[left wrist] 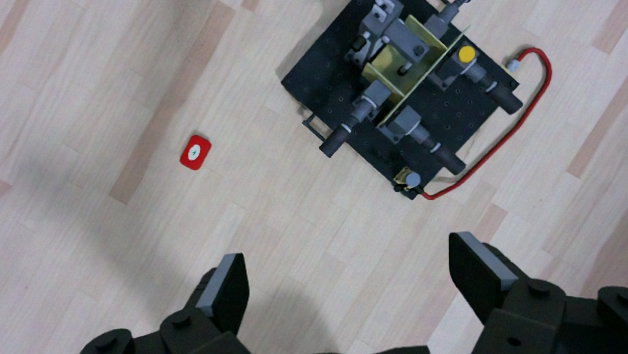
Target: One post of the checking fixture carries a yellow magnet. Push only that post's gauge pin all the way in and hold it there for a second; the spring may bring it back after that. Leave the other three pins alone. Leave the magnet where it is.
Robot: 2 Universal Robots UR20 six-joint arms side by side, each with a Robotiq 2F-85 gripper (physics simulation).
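The checking fixture's black base plate [320, 75] lies at the upper right of the left wrist view, turned at a slant. A round yellow magnet [467, 54] sits on top of the post [446, 70] on its right side. That post's gauge pin [504, 97] has a dark cylindrical end and points to the lower right. Another gauge pin [449, 159] points the same way, one [335, 141] points to the lower left, and one [452, 10] at the top edge is partly cut off. My left gripper [346, 262] is open and empty, apart from the fixture. My right gripper is not in view.
A grey clamp [407, 40] and a pale yellow-green bracket [420, 90] stand mid-fixture. A red cable [522, 120] loops out past the fixture's right side. A small knob [412, 179] stands at the plate's lower corner. A red block with a white disc [195, 152] lies left on the wooden surface.
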